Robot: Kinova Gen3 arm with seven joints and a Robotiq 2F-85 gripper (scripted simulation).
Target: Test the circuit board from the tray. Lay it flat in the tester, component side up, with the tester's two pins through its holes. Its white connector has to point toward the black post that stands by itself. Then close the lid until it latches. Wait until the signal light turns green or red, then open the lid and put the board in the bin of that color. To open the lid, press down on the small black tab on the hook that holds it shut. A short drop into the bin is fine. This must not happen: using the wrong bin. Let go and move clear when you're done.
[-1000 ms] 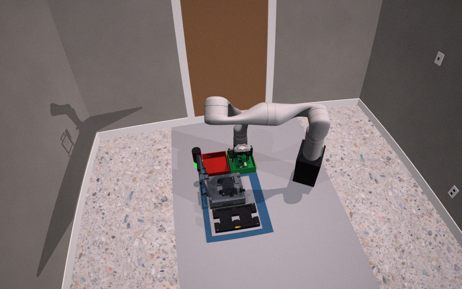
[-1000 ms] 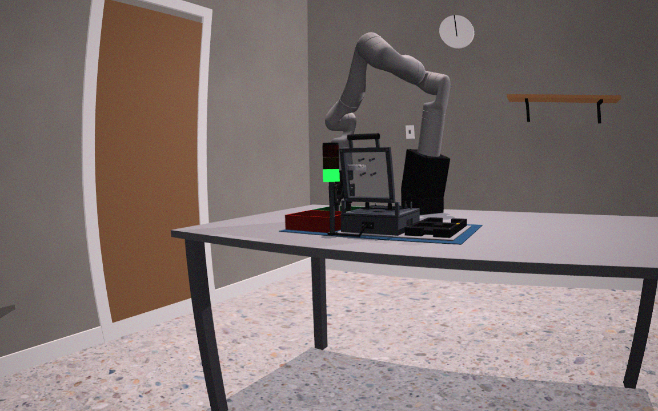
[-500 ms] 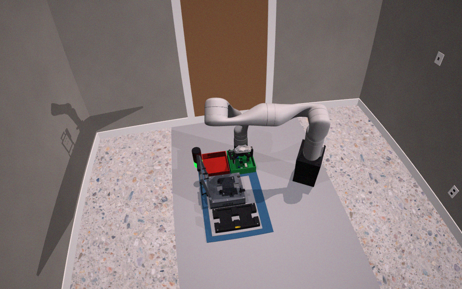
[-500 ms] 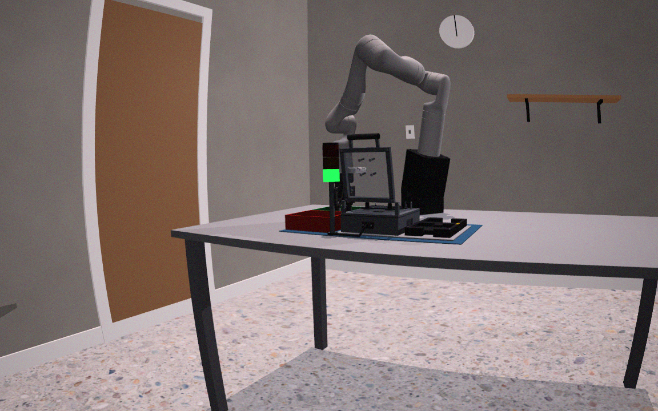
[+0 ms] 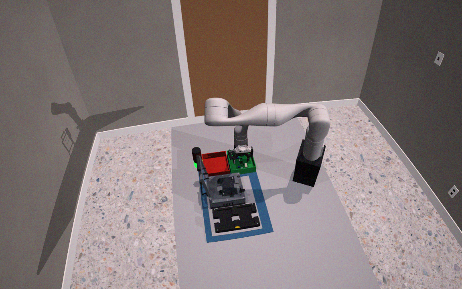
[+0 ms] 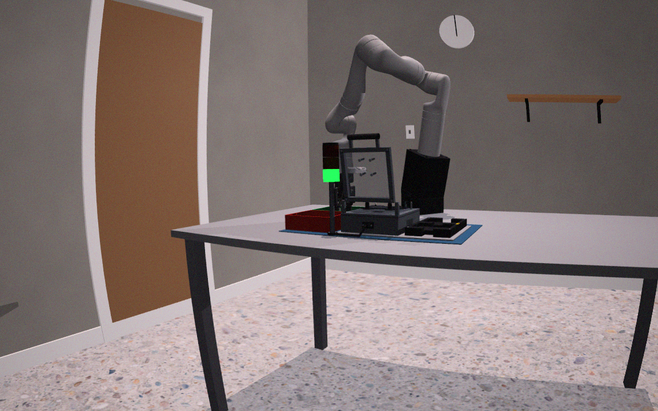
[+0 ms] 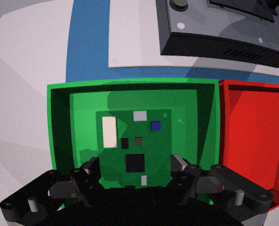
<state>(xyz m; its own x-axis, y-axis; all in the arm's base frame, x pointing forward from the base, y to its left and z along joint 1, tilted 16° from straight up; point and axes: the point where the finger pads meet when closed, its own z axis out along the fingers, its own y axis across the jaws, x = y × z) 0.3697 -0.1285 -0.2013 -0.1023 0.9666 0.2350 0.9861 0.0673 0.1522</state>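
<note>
Right now the green bin is 10 mm below my hand. From my hand the other things lie so: red bin 150 mm ahead, 20 mm to the left, 10 mm below; then latch hook 260 mm to the left, 60 mm above, 20 mm ahead; then green circuit board 10 mm below.
</note>
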